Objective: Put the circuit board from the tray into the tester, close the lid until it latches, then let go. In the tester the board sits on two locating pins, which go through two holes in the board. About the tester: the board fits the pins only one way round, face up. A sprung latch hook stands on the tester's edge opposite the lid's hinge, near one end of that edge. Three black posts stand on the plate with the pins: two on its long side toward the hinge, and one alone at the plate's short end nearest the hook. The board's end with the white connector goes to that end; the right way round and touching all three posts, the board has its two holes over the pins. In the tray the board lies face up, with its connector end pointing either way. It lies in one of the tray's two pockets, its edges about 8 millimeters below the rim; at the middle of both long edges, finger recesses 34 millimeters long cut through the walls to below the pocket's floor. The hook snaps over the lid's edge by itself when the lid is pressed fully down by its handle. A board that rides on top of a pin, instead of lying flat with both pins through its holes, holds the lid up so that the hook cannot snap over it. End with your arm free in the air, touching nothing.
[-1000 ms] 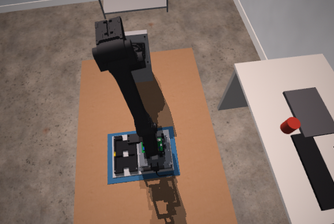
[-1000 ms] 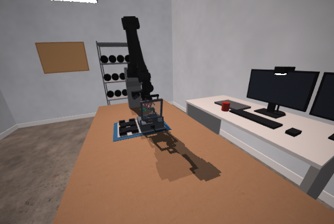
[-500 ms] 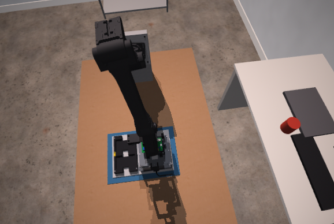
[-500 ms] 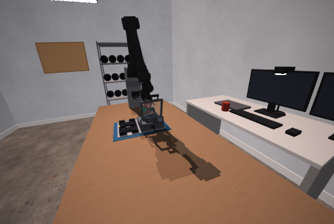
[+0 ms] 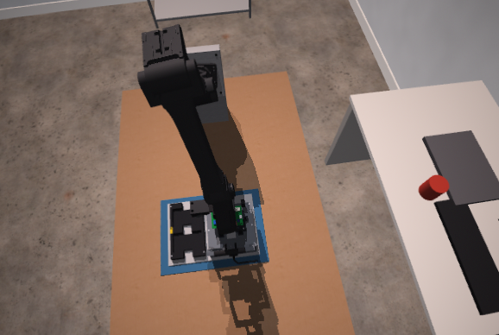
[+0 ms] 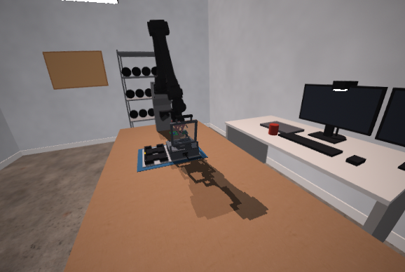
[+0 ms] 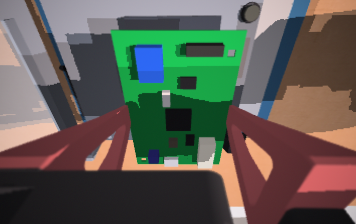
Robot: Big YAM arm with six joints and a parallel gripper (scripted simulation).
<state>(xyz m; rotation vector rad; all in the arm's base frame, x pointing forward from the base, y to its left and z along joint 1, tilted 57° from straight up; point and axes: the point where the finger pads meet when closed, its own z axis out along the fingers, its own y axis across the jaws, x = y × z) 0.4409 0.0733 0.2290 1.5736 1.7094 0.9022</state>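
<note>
The green circuit board lies right at my hand. Round my hand: clear lid (13 cm ahead, 5 cm above, 3 cm to the left).
</note>
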